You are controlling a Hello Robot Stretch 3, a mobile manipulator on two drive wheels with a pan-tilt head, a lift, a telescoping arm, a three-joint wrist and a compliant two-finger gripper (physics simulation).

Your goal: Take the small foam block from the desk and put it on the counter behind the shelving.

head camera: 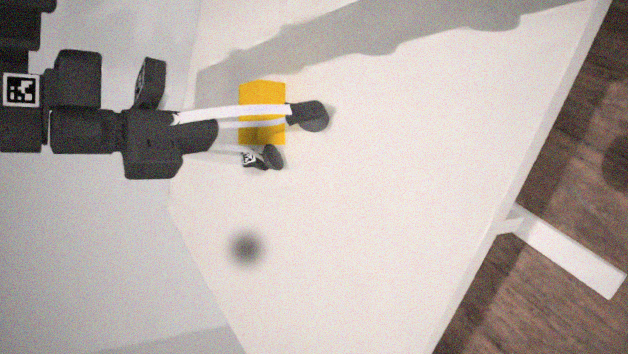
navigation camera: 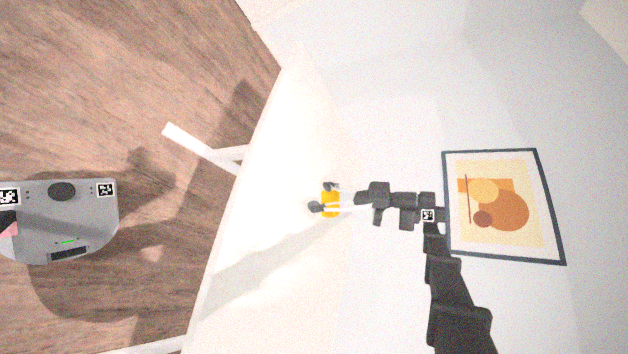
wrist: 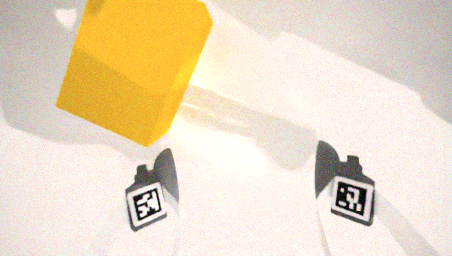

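Pixels of known places: gripper, fingertip midpoint: [head camera: 303,139] [navigation camera: 315,195] [wrist: 243,163]; robot's base, link origin: [navigation camera: 62,190].
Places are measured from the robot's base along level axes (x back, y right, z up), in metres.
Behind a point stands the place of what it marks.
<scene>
The yellow foam block [head camera: 262,92] @(x 0.090, y 0.586, z 0.988 m) [navigation camera: 330,197] @(x 0.037, y 0.586, z 0.985 m) [wrist: 132,55] @(x 0.065, y 0.613, z 0.995 m) sits on the white desk [head camera: 400,150] @(x 0.007, y 0.362, z 0.950 m) [navigation camera: 270,190] @(x -0.014, y 0.325, z 0.950 m). My gripper [head camera: 292,136] @(x 0.023, y 0.522, z 0.962 m) [navigation camera: 323,196] @(x 0.023, y 0.522, z 0.962 m) [wrist: 243,163] @(x 0.023, y 0.522, z 0.962 m) is open, its two fingertips well apart with bare desk between them in the wrist view. In that view the block lies ahead of and beyond the left fingertip, outside the gap, and its top is cut off by the frame edge. In the head view one finger passes over the block and hides a strip of it. The counter and the shelving do not show.
A white desk leg [head camera: 570,255] [navigation camera: 185,137] sticks out over the wood floor [head camera: 550,310] @(x -0.444, y 0.609, z 0.000 m) [navigation camera: 125,75] @(x -0.582, y 0.228, z 0.000 m). My grey base [navigation camera: 90,215] @(x 0.102, y 0.075, z 0.160 m) stands on the floor. A framed picture [navigation camera: 500,205] @(x 0.116, y 1.054, z 1.648 m) hangs on the wall beside my arm [navigation camera: 452,290] @(x 0.087, y 0.251, z 1.297 m).
</scene>
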